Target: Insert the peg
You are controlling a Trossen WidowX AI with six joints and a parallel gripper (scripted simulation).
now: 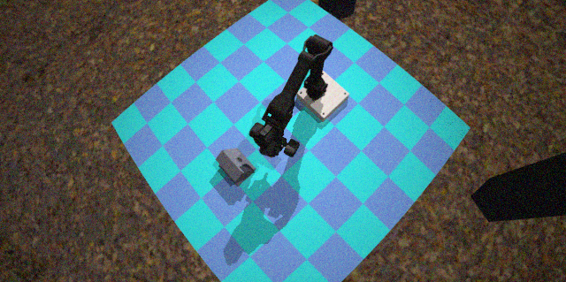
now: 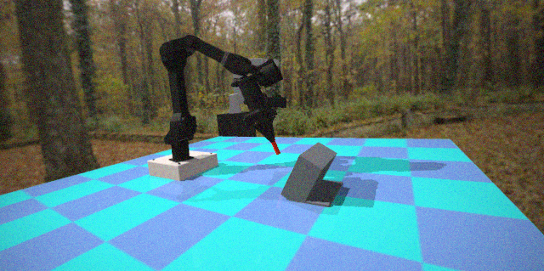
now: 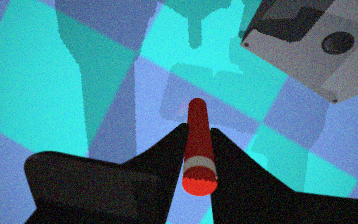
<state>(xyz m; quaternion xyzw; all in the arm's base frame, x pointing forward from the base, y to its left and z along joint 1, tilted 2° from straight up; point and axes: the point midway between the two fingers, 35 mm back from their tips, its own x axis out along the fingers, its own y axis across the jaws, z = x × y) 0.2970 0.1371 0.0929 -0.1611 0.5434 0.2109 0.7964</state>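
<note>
Right now the grey sloped panel is 15 cm ahead of my gripper tip, 6 cm below it and 5 cm to the right of it. Round my gripper tip: red peg (2 cm above, 1 cm behind).
</note>
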